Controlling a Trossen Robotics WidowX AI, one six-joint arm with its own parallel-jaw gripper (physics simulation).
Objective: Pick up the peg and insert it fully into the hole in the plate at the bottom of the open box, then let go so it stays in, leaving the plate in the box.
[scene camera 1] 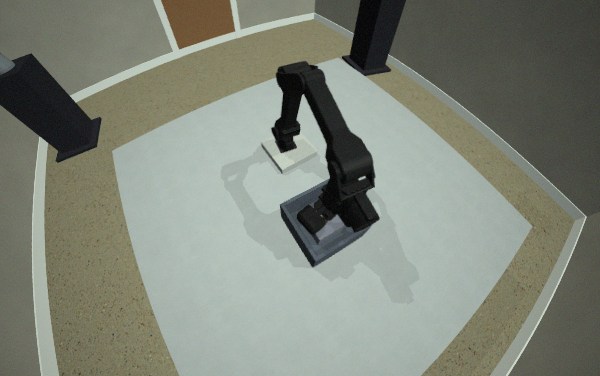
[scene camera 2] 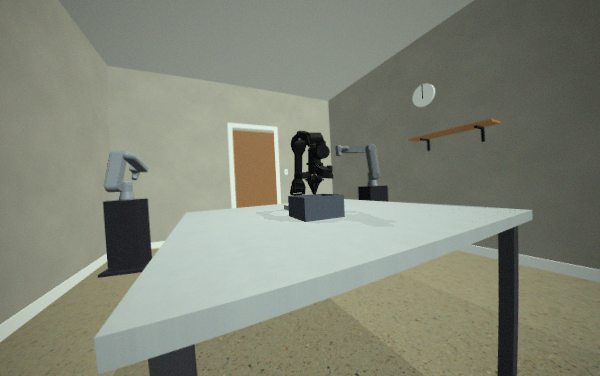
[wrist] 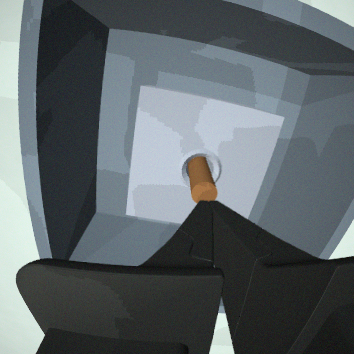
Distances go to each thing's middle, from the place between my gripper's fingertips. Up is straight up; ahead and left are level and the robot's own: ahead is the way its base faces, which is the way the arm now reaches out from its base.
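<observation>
Measured from my hand, the grey-blue box [scene camera 1: 315, 254] is 5 cm below, the brown cylindrical peg [wrist: 202, 187] also 5 cm below, and the pale square plate [wrist: 172, 126] 7 cm below.
</observation>
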